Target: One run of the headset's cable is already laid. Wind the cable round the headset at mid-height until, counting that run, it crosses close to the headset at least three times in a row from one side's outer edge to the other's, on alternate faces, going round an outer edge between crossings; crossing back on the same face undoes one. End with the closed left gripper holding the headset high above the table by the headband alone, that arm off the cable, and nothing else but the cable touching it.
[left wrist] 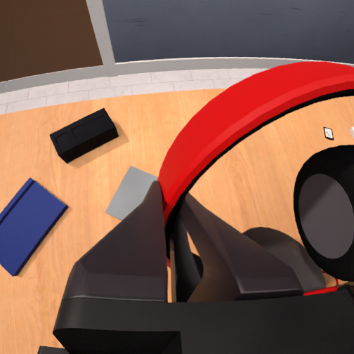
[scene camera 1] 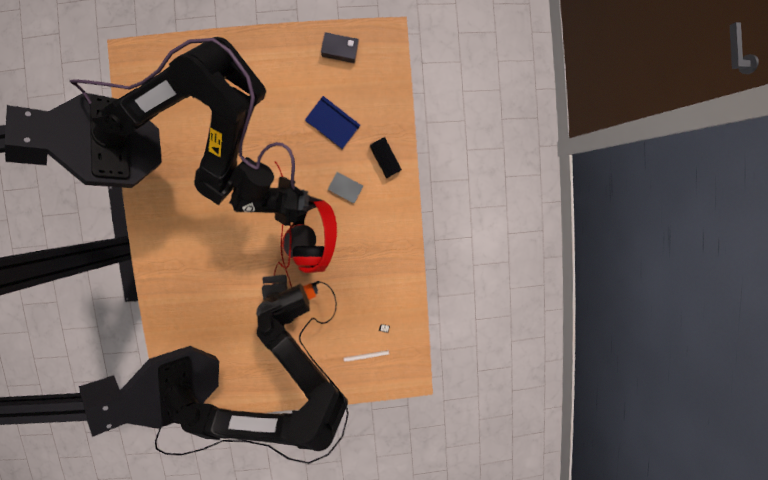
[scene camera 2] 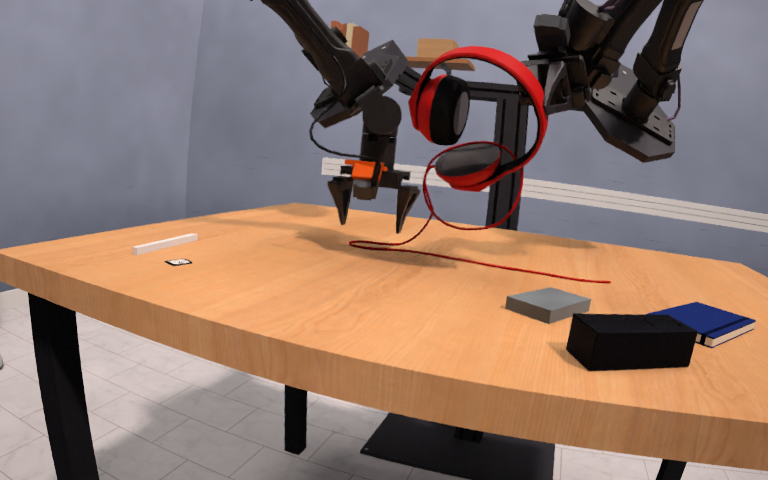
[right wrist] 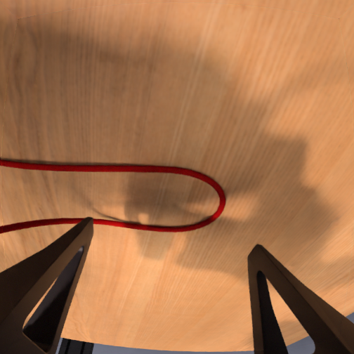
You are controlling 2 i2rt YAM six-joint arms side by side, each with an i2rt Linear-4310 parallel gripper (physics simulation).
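The red headset hangs above the table, one earcup upright and the other lower and tilted. My left gripper is shut on its headband. The red cable loops past the lower earcup and hangs under it, then drops to the table, bends back in a narrow U and runs off toward the grey box. Crossings on the hidden faces cannot be told. My right gripper is open, pointing down above the U bend; one fingertip overlaps a strand in its wrist view.
A grey box, a black block, a blue notebook and a dark box lie on the table. A white bar and a small card lie beyond my right gripper.
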